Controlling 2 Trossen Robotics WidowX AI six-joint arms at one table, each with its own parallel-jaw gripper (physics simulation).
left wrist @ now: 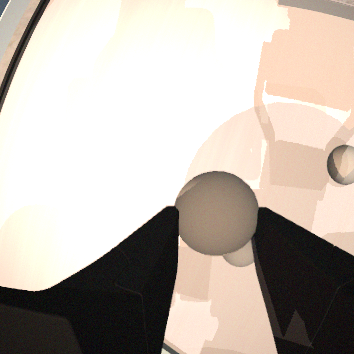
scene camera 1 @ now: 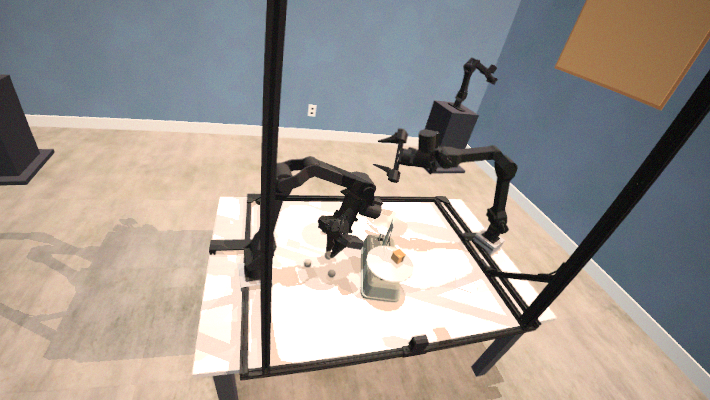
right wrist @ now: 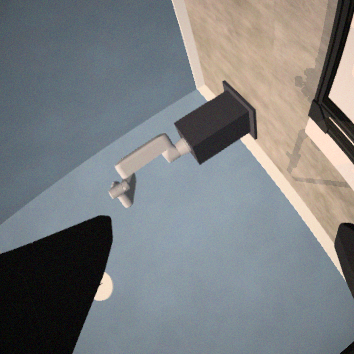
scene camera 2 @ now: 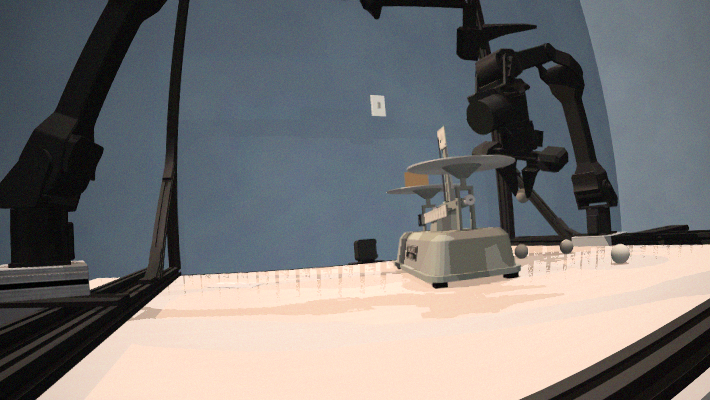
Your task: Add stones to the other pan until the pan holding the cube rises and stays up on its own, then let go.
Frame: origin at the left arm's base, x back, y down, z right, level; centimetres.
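Where they show: left gripper, between the fingertips: (left wrist: 215, 218) (scene camera 1: 329, 255) (scene camera 2: 522, 196); right gripper, between the fingertips: (scene camera 1: 375, 152) (right wrist: 230, 233); left arm's base, origin of its link: (scene camera 1: 254, 272) (scene camera 2: 599, 234); right arm's base, origin of its link: (scene camera 1: 490, 236) (scene camera 2: 42, 264).
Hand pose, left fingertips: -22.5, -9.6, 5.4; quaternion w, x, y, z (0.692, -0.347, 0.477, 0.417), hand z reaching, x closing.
Observation:
Each offset is from my left fingertips to the centre of the thing, as dx, dy, dz. "spot": to the spot under its first point. Level surfaces: height alone.
My left gripper (scene camera 1: 331, 254) (scene camera 2: 522, 192) (left wrist: 215, 218) is shut on a round grey stone {+0.2, -0.2, +0.0} (scene camera 2: 521, 197) (left wrist: 217, 220), held above the table beside the balance. Loose stones {+4.4, +10.4, -7.0} (scene camera 1: 307, 263) {-2.6, +10.4, -0.9} (scene camera 1: 331, 273) (scene camera 2: 521, 251) (scene camera 2: 566, 246) {-6.7, +10.4, -23.3} (scene camera 2: 620, 254) (left wrist: 345, 164) lie on the table near it. The orange cube {-19.9, -4.1, +8.1} (scene camera 1: 398, 256) (scene camera 2: 416, 179) sits on one pan {-17.1, -2.5, +8.9} (scene camera 1: 382, 267) (scene camera 2: 397, 191) of the balance {-20.6, +0.1, +0.1} (scene camera 1: 372, 291) (scene camera 2: 457, 256). The other pan {-24.2, -3.7, -8.6} (scene camera 2: 460, 162) is nearer in scene camera 2; its upper face is hidden there. My right gripper (scene camera 1: 377, 153) (right wrist: 230, 233) is open and empty, raised high.
Black frame rails (scene camera 1: 365, 359) border the white table {dy +11.8} (scene camera 1: 320, 330). A black upright post (scene camera 1: 272, 100) rises at the left in scene camera 1. A small black box {spot: -18.1, +6.9, +32.2} (scene camera 1: 419, 344) (scene camera 2: 365, 250) is fixed at the rail. My left forearm reaches over the table behind the balance.

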